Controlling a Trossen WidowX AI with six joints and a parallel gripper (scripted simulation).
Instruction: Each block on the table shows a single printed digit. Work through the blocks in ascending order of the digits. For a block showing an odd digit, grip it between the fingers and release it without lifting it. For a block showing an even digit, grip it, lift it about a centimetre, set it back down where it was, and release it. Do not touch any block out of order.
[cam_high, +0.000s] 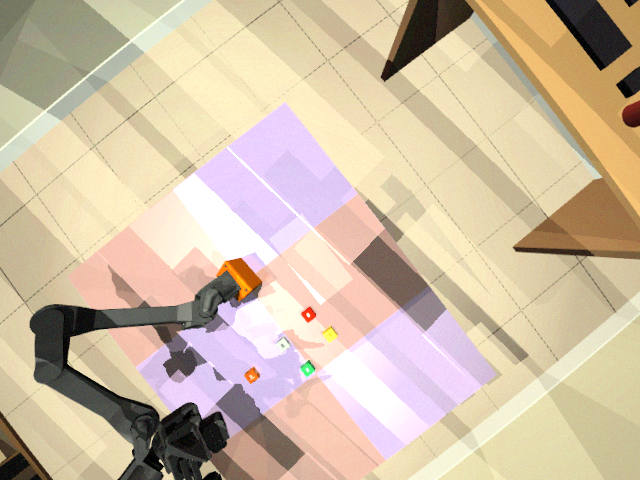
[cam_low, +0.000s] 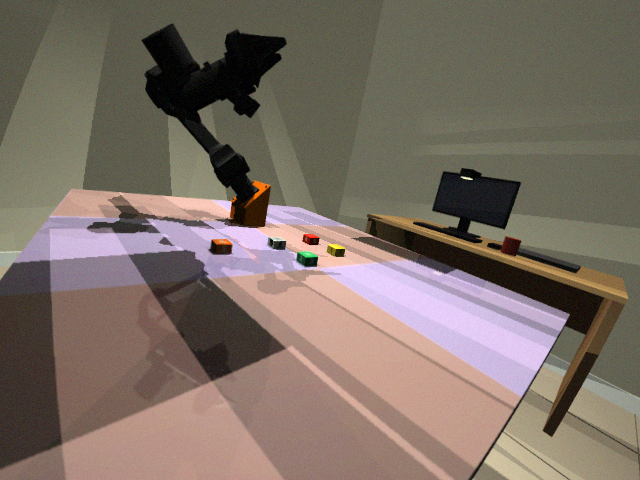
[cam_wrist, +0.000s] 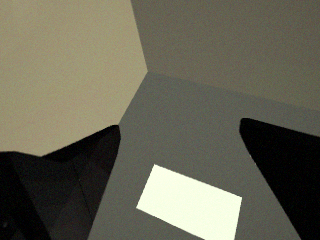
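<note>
The yellow block lies 5 cm ahead of my gripper tip, 20 cm to the left of it and 39 cm below it. Round my gripper tip: green block (9 cm ahead, 8 cm to the left, 39 cm below); then orange block (1 cm ahead, 7 cm to the right, 39 cm below); then white block (1 cm behind, 6 cm to the left, 39 cm below).
</note>
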